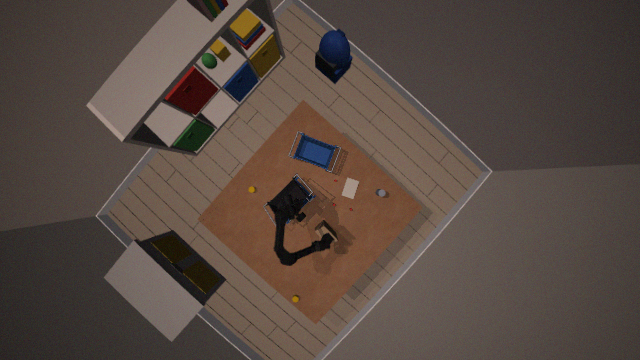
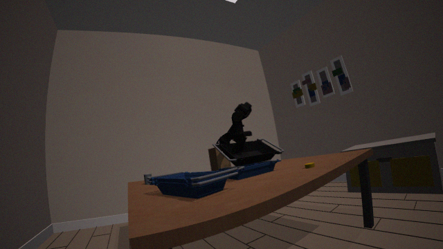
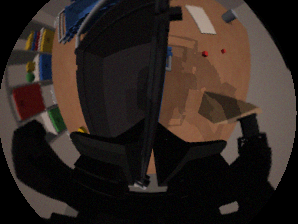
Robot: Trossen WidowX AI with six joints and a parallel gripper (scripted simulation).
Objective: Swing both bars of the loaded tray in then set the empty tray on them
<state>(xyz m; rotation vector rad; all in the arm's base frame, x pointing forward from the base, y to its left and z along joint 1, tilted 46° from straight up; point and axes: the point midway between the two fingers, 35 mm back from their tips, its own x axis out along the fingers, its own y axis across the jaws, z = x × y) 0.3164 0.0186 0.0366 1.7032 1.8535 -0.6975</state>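
My gripper tip is now 8 cm short of the tray, 1 cm to the right of it and 1 cm above it. From my gripper tip the other things lie so: white sheet (40 cm to the right, 18 cm behind, 15 cm below); grey cylinder (55 cm to the right, 36 cm behind, 11 cm below).
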